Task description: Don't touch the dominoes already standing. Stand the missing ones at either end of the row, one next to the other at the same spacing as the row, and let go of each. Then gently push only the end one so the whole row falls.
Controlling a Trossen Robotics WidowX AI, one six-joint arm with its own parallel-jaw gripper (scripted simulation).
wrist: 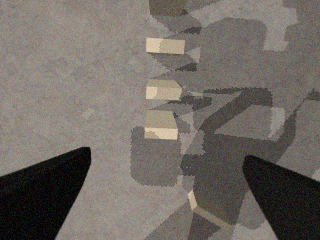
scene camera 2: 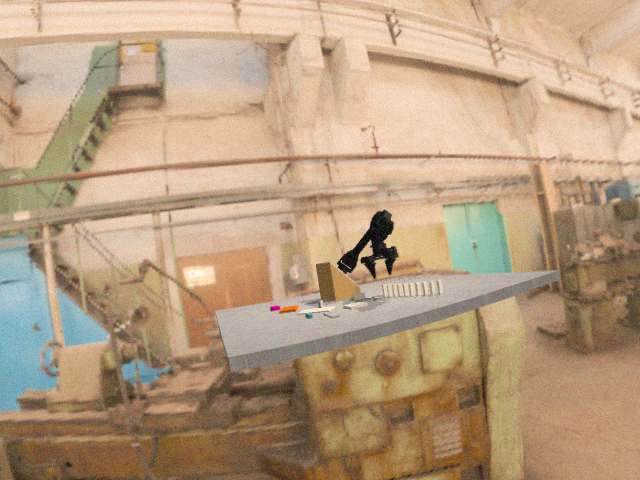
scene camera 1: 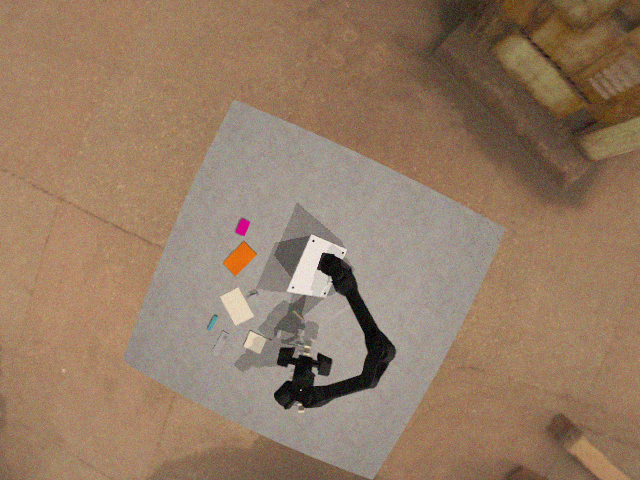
Labels:
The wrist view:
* my gripper: 168, 158
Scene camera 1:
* my gripper: 306, 351
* cream card: 239, 310

